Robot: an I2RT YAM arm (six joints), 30 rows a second.
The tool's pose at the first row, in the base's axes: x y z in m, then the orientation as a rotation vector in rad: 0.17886 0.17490 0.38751 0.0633 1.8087 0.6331
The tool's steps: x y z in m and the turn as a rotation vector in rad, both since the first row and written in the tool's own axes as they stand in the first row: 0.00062 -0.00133 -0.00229 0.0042 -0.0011 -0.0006; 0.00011 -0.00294 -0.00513 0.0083 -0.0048 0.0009; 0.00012 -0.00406 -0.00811 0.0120 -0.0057 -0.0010; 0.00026 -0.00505 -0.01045 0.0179 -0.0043 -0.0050; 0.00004 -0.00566 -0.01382 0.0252 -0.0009 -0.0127; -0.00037 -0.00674 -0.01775 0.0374 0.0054 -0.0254; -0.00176 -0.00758 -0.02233 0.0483 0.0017 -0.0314; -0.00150 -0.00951 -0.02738 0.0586 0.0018 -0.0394; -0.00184 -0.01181 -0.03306 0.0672 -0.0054 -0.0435
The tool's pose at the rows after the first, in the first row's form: 0.17694 0.17310 0.38682 0.0659 1.8090 0.6287; 0.17499 0.17045 0.38709 0.0712 1.8068 0.6256; 0.17260 0.16835 0.38716 0.0722 1.8070 0.6208; 0.17071 0.16665 0.38704 0.0721 1.8100 0.6129; 0.16790 0.16475 0.38761 0.0690 1.8150 0.6013; 0.16479 0.16217 0.38825 0.0638 1.8240 0.5820; 0.16135 0.15919 0.38997 0.0668 1.8233 0.5674; 0.15723 0.15569 0.38986 0.0664 1.8259 0.5525; 0.15284 0.15142 0.39022 0.0707 1.8213 0.5409
